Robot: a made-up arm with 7 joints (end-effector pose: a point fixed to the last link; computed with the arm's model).
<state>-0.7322 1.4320 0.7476 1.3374 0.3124 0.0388 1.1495</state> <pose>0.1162 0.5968 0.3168 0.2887 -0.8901 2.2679</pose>
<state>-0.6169 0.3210 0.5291 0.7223 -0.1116 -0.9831 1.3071</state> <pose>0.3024 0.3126 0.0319 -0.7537 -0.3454 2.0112</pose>
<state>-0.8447 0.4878 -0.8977 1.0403 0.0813 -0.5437 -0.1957</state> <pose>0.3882 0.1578 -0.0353 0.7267 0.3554 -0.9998</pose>
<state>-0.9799 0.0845 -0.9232 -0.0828 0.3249 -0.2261 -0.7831</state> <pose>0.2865 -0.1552 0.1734 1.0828 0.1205 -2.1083</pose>
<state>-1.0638 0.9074 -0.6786 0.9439 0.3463 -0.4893 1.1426</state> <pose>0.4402 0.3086 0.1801 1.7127 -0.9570 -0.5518</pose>
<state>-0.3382 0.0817 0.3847 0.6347 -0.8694 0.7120 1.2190</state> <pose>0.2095 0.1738 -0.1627 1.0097 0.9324 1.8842</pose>
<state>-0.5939 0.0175 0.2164 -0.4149 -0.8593 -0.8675 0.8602</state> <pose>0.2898 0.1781 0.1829 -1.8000 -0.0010 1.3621</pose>
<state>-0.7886 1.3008 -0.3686 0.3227 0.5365 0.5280 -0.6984</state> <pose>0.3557 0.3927 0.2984 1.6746 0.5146 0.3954</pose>
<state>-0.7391 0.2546 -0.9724 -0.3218 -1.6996 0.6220 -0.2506</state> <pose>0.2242 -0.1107 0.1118 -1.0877 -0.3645 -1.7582</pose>
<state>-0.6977 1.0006 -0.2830 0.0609 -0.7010 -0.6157 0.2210</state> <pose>0.3619 0.2571 0.2672 0.3798 -1.0330 -0.4068</pose>
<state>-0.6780 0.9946 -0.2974 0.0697 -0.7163 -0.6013 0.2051</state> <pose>0.3630 0.2579 0.2549 0.3436 -0.9820 -0.3809</pose>
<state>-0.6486 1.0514 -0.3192 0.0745 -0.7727 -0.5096 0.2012</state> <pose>0.3629 0.2707 0.2492 0.3148 -0.8409 -0.3133</pose>
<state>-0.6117 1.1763 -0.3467 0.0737 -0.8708 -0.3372 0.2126</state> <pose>0.3592 0.2956 0.2530 0.3215 -0.6128 -0.2128</pose>
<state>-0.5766 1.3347 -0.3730 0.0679 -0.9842 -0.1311 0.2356</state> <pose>0.3502 0.3238 0.2665 0.3717 -0.3662 -0.0924</pose>
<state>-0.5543 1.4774 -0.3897 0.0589 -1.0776 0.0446 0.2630</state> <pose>0.3388 0.3446 0.2863 0.4451 -0.1852 0.0244</pose>
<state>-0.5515 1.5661 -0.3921 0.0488 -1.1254 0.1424 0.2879</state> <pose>0.3312 0.3533 0.3058 0.5049 -0.1143 0.0988</pose>
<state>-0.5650 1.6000 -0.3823 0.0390 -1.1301 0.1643 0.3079</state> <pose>0.3291 0.3530 0.3214 0.5341 -0.1343 0.1188</pose>
